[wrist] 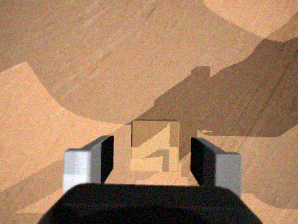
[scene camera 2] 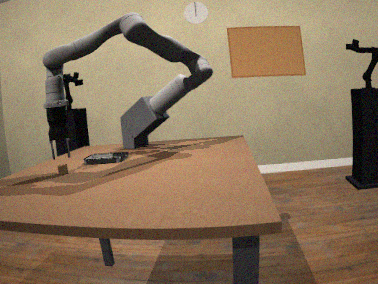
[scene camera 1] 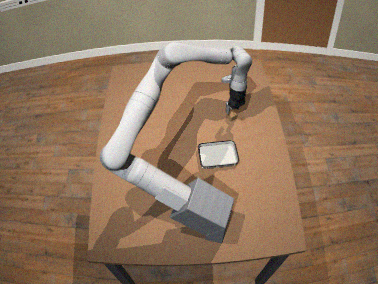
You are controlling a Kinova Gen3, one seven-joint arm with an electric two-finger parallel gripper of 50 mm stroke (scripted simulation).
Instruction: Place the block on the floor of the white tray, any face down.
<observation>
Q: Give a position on a tan wooden block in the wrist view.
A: At 154,143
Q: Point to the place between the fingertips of the gripper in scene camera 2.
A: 61,158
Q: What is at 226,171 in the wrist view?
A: The gripper.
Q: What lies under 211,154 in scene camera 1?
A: A white tray.
</observation>
